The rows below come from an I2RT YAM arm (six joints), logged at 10 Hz.
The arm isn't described. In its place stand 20 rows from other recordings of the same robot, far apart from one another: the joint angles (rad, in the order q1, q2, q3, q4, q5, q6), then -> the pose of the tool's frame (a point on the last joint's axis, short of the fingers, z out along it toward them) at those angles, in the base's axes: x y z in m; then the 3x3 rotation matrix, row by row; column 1 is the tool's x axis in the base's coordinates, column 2 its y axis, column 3 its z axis.
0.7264 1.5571 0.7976 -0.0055 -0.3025 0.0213 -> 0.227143, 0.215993, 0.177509; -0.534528, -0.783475, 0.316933; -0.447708, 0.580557, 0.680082; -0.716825, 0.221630, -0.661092
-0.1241 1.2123 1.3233 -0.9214 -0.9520 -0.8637 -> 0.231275, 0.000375, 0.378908; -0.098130, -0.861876, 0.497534; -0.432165, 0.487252, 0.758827; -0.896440, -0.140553, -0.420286
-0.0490 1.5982 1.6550 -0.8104 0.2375 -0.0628 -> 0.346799, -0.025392, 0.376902; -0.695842, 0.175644, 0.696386; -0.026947, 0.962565, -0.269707; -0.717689, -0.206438, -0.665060
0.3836 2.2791 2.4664 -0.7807 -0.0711 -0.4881 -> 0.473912, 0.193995, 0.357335; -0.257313, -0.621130, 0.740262; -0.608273, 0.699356, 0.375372; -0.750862, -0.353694, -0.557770
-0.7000 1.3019 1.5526 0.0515 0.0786 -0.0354 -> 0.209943, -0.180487, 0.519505; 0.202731, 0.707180, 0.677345; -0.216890, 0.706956, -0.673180; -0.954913, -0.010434, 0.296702
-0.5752 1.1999 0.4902 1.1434 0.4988 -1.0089 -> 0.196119, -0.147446, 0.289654; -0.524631, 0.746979, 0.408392; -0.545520, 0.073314, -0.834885; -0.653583, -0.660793, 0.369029
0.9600 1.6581 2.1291 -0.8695 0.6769 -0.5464 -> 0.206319, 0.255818, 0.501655; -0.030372, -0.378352, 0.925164; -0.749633, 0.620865, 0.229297; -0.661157, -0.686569, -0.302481
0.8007 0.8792 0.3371 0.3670 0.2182 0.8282 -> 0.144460, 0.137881, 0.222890; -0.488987, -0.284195, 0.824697; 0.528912, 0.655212, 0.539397; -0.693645, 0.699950, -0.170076
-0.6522 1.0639 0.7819 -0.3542 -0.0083 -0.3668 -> 0.184571, -0.140582, 0.268640; -0.656540, 0.392247, 0.644280; 0.050155, 0.874965, -0.481582; -0.752622, -0.283864, -0.594123
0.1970 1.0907 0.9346 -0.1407 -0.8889 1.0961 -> 0.231553, 0.074400, 0.340633; -0.888382, -0.134070, 0.439093; 0.394324, 0.266998, 0.879330; -0.235129, 0.954326, -0.184329
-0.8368 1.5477 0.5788 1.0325 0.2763 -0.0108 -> 0.200513, -0.236762, 0.216339; 0.032887, 0.897111, 0.440580; -0.051965, 0.441757, -0.895629; -0.998107, 0.006559, 0.061146
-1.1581 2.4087 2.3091 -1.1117 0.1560 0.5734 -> 0.197228, -0.464245, 0.223275; 0.187410, 0.982277, -0.002936; 0.908117, -0.174398, -0.380668; -0.374434, 0.068675, -0.924707
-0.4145 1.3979 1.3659 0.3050 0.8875 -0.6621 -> 0.276546, -0.151839, 0.451707; -0.381894, 0.891368, 0.244170; -0.256019, 0.151824, -0.954675; -0.888038, -0.427097, 0.170226
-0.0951 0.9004 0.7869 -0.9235 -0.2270 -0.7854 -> 0.161527, -0.007359, 0.258666; -0.590801, -0.621168, 0.514883; -0.635740, 0.751344, 0.176964; -0.496778, -0.222781, -0.838797
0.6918 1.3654 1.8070 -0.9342 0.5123 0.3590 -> 0.207161, 0.148946, 0.481235; -0.419472, -0.081220, 0.904128; 0.050178, 0.992392, 0.112429; -0.906381, 0.092528, -0.412205
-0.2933 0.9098 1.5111 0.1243 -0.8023 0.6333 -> 0.103017, -0.004375, 0.575498; 0.326270, -0.628999, 0.705626; 0.331152, 0.775227, 0.537923; -0.885374, 0.058162, 0.461228
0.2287 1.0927 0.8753 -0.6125 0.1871 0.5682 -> 0.219927, 0.044394, 0.273232; -0.659798, 0.302029, 0.688073; 0.389277, 0.920605, -0.030819; -0.642752, 0.247517, -0.724987
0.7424 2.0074 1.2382 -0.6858 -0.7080 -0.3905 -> 0.250401, 0.261163, 0.125065; -0.460246, -0.804714, -0.374978; -0.814713, 0.215027, 0.538521; -0.352725, 0.553352, -0.754577
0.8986 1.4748 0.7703 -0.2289 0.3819 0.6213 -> 0.187183, 0.213898, 0.177309; -0.749174, -0.186798, 0.635488; -0.073932, 0.976997, 0.200025; -0.658234, 0.102870, -0.745752
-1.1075 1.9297 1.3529 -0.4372 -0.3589 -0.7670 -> 0.193313, -0.358985, 0.186244; -0.796861, 0.280038, 0.535342; 0.141192, 0.947871, -0.285667; -0.587433, -0.152051, -0.794860
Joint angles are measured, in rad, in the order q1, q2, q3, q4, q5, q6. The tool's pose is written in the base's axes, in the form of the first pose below.
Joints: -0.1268 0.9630 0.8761 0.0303 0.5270 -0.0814
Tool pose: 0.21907, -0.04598, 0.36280; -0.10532, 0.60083, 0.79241; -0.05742, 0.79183, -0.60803; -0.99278, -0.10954, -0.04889
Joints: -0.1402 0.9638 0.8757 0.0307 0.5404 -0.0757
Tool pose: 0.21835, -0.04931, 0.36256; -0.10417, 0.62232, 0.77580; -0.05079, 0.77569, -0.62906; -0.99326, -0.10493, -0.04919
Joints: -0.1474 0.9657 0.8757 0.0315 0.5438 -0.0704
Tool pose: 0.21838, -0.05105, 0.36226; -0.10247, 0.63094, 0.76903; -0.04564, 0.76931, -0.63725; -0.99369, -0.10040, -0.05003
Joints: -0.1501 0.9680 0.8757 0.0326 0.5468 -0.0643
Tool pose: 0.21875, -0.05180, 0.36191; -0.10006, 0.63581, 0.76533; -0.04038, 0.76596, -0.64162; -0.99416, -0.09510, -0.05097
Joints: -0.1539 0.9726 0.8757 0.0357 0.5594 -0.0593
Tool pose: 0.21940, -0.05315, 0.36130; -0.09905, 0.64862, 0.75464; -0.03547, 0.75559, -0.65409; -0.99445, -0.09155, -0.05184
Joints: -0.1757 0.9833 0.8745 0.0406 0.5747 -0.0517
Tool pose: 0.22049, -0.05880, 0.35920; -0.10218, 0.67631, 0.72949; -0.02591, 0.73128, -0.68159; -0.99443, -0.08855, -0.05720
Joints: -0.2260 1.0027 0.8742 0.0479 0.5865 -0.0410
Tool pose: 0.22163, -0.07118, 0.35580; -0.10809, 0.72043, 0.68505; -0.01018, 0.68825, -0.72540; -0.99409, -0.08538, -0.06706
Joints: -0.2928 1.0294 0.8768 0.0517 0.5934 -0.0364
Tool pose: 0.22233, -0.08782, 0.35138; -0.12447, 0.76793, 0.62832; 0.00601, 0.63382, -0.77346; -0.99221, -0.09250, -0.08351
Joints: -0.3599 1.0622 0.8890 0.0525 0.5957 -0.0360
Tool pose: 0.22305, -0.10527, 0.34851; -0.14188, 0.80826, 0.57148; 0.02155, 0.57971, -0.81454; -0.98965, -0.10325, -0.09967
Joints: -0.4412 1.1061 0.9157 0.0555 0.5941 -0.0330
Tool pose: 0.22313, -0.12741, 0.34814; -0.14977, 0.85094, 0.50346; 0.04049, 0.51406, -0.85680; -0.98789, -0.10794, -0.11145
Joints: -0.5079 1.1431 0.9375 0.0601 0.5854 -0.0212
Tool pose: 0.22212, -0.14615, 0.34741; -0.14538, 0.88016, 0.45186; 0.06070, 0.46379, -0.88387; -0.98751, -0.10107, -0.12085
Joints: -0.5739 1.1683 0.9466 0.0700 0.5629 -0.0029
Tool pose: 0.21785, -0.16346, 0.34533; -0.12952, 0.90177, 0.41234; 0.08081, 0.42406, -0.90202; -0.98828, -0.08351, -0.12780
